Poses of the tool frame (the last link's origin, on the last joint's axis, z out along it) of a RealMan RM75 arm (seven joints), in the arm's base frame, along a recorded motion.
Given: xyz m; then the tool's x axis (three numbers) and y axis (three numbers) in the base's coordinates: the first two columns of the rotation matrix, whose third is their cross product.
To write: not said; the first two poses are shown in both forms.
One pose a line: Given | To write
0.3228, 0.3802, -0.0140, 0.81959, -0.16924, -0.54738, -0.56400, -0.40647, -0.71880 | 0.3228, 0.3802, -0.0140, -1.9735, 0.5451, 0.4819
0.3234, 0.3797, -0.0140, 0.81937, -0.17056, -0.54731, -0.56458, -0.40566, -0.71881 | 0.3234, 0.3797, -0.0140, -1.9730, 0.5466, 0.4808
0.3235, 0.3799, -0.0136, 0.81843, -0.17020, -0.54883, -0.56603, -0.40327, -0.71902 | 0.3235, 0.3799, -0.0136, -1.9701, 0.5477, 0.4819
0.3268, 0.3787, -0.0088, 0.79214, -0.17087, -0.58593, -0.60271, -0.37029, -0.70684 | 0.3268, 0.3787, -0.0088, -1.9289, 0.5832, 0.5142
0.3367, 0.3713, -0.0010, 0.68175, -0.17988, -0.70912, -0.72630, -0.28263, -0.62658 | 0.3367, 0.3713, -0.0010, -1.8142, 0.7186, 0.6319
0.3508, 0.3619, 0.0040, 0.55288, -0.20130, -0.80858, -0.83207, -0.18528, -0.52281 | 0.3508, 0.3619, 0.0040, -1.6959, 0.8727, 0.7205
